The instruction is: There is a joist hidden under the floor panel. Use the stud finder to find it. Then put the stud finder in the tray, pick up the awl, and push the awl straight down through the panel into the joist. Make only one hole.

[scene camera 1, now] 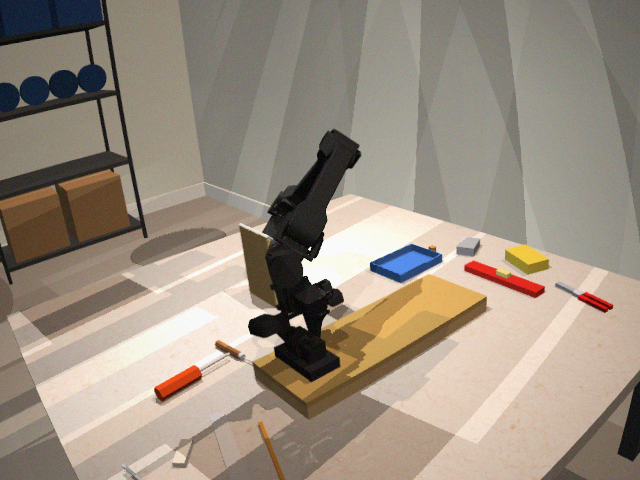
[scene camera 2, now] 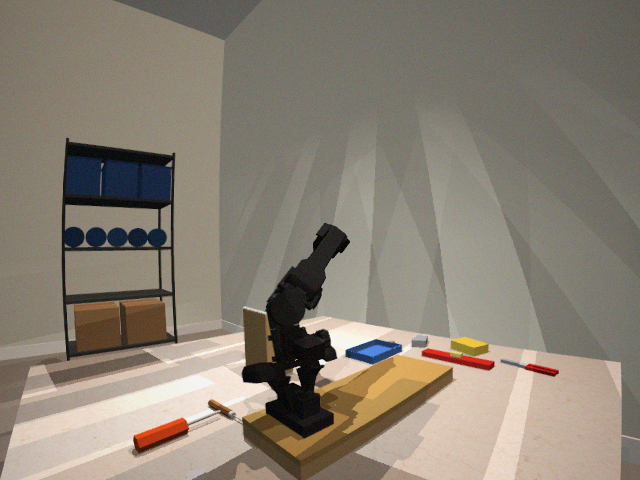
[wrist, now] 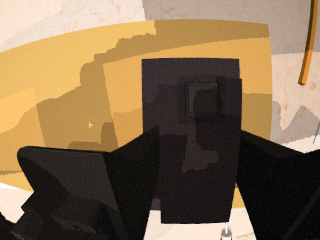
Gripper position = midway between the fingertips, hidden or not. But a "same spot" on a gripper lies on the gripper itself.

my gripper: scene camera 1; scene camera 2; wrist 192,131
stud finder: scene camera 1 315,361; scene camera 2; wrist
same spot on stud finder: (wrist: 196,102) = (scene camera 2: 308,394)
same spot on my gripper: (scene camera 2: 280,384) = (scene camera 1: 285,334)
